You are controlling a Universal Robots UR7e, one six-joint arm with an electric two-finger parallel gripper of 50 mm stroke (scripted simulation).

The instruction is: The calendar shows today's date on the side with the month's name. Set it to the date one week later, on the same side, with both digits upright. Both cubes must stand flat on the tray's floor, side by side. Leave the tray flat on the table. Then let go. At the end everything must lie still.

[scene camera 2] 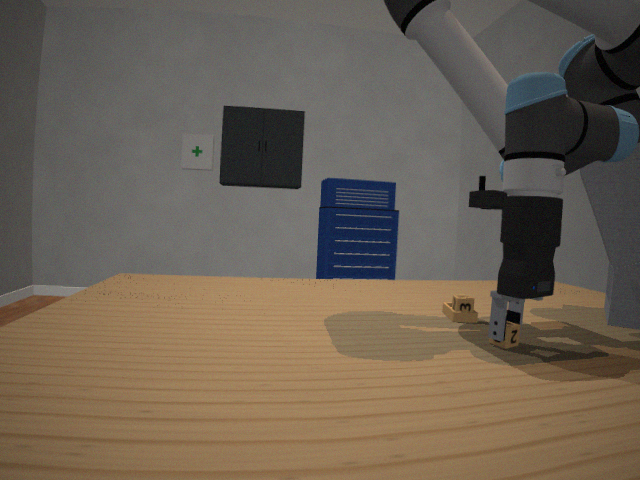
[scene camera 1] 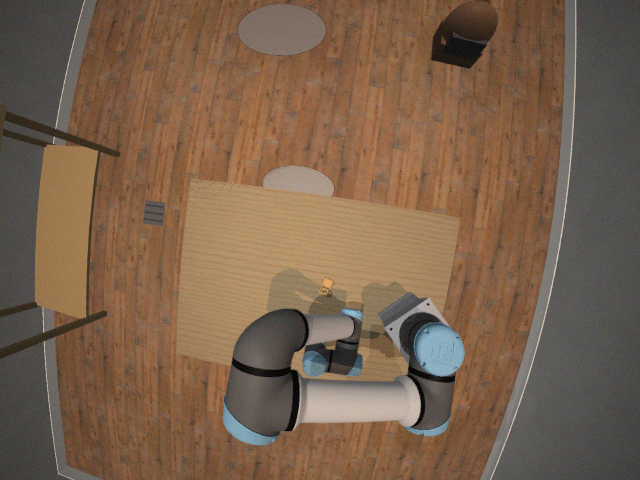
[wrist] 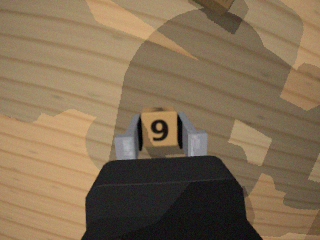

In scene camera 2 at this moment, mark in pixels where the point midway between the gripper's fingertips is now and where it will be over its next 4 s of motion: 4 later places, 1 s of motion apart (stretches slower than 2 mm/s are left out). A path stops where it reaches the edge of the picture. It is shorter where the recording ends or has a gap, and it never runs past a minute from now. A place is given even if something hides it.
My gripper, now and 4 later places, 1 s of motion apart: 504, 337; 508, 281; 510, 273; 514, 274; 519, 276
